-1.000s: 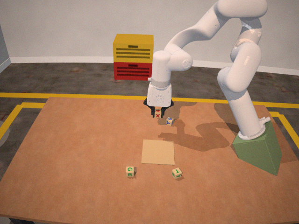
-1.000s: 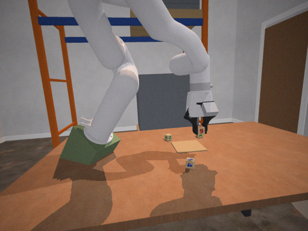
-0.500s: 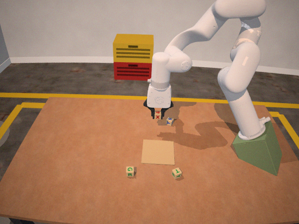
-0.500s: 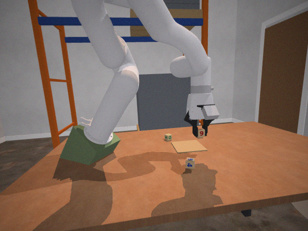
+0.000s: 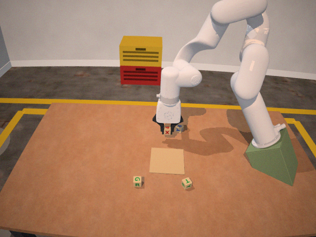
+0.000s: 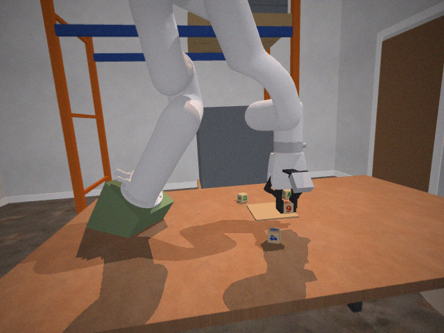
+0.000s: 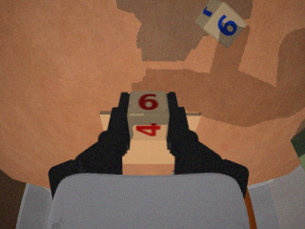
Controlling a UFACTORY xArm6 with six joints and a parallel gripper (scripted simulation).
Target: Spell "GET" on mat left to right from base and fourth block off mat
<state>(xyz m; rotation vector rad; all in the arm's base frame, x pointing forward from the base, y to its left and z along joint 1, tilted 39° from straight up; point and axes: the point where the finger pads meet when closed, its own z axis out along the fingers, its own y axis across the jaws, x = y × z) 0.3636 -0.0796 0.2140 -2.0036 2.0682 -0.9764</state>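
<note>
My hand is 7 cm past the e block, 6 cm to the left of it and 5 cm above it. Also, from my hand: tan mat 2 cm ahead, 13 cm to the left, 7 cm below; t block 3 cm behind, 26 cm to the left, 5 cm below; red-lettered block 1 cm below.
</note>
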